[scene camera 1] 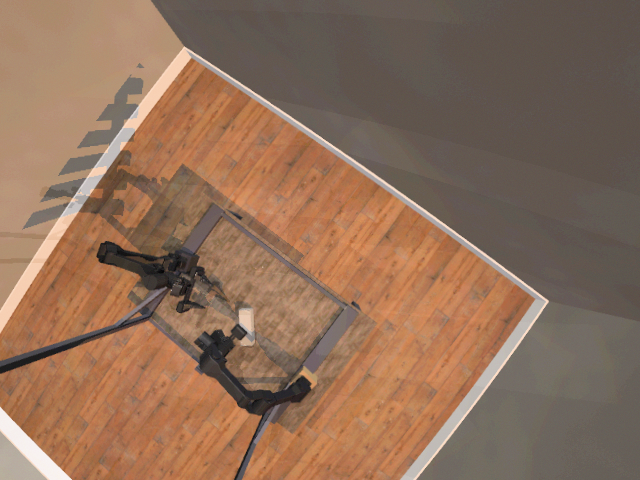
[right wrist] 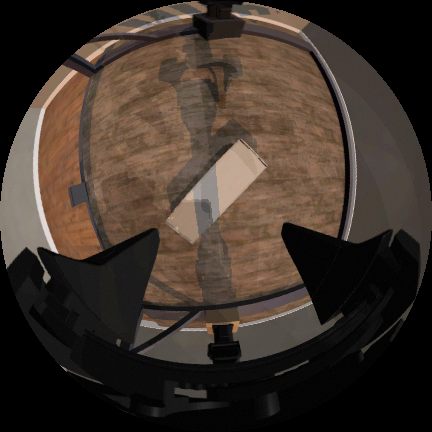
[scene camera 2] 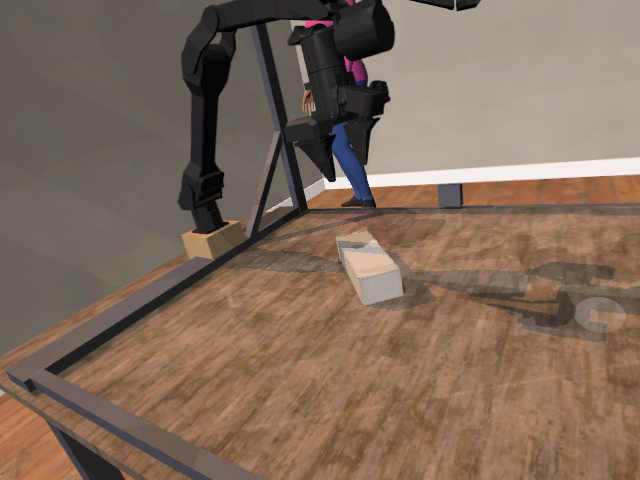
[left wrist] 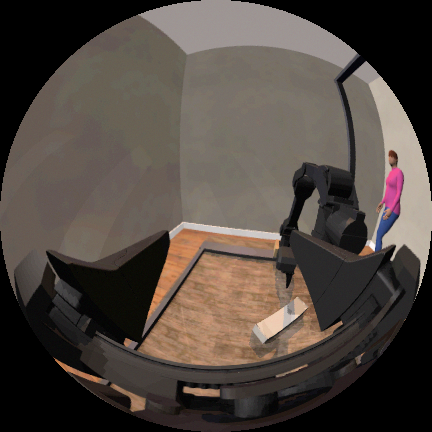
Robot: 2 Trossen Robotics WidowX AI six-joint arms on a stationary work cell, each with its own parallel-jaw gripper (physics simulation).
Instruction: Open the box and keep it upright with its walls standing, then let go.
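Where they show: left gripper, fingertip midpoint: point(scene camera 1: 208, 297) point(left wrist: 232, 236); right gripper, fingertip midpoint: point(scene camera 1: 235, 337) point(right wrist: 222, 232) point(scene camera 2: 349, 173) point(left wrist: 302, 288); left arm's base, link origin: point(scene camera 1: 180, 262); right arm's base, link origin: point(scene camera 1: 303, 383) point(right wrist: 222, 328) point(scene camera 2: 210, 228) point(left wrist: 284, 244).
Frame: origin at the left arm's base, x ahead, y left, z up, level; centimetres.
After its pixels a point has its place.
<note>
A long, narrow white box point(scene camera 1: 247, 316) {x 43.8, y -14.0, z -3.1 cm} point(scene camera 2: 373, 263) {x 42.5, y -15.2, z -3.3 cm} point(left wrist: 279, 321) {x 43.2, y -17.9, z -3.3 cm} point(right wrist: 227, 180) {x 43.9, y -17.4, z -3.3 cm} lies flat on the wooden table top. Its top and end faces look closed, with thin dark lines along its ends in the right wrist view. No raised walls show. My right gripper point(scene camera 2: 347, 172) {x 45.0, y -20.2, z 10.5 cm} point(right wrist: 222, 232) {x 45.0, y -20.2, z 10.5 cm} is open and points down above the table, near the box and not touching it. My left gripper point(scene camera 1: 207, 295) {x 35.1, y 0.0, z 31.7 cm} point(left wrist: 232, 236) {x 35.1, y 0.0, z 31.7 cm} is open and empty, held high and apart from the box. In scene camera 2 a small part of it shows at the top edge.
The table point(scene camera 2: 330, 382) {x 45.4, y 6.0, z -7.9 cm} is edged by a raised dark metal frame point(scene camera 2: 129, 310) point(right wrist: 348, 170). A dark upright post point(scene camera 2: 271, 82) {x 70.2, y -60.3, z 27.9 cm} stands at the back, near the right arm's tan base block point(scene camera 2: 214, 242) {x 80.0, y -29.5, z -2.5 cm}. A person in pink point(left wrist: 394, 192) stands beyond the table.
</note>
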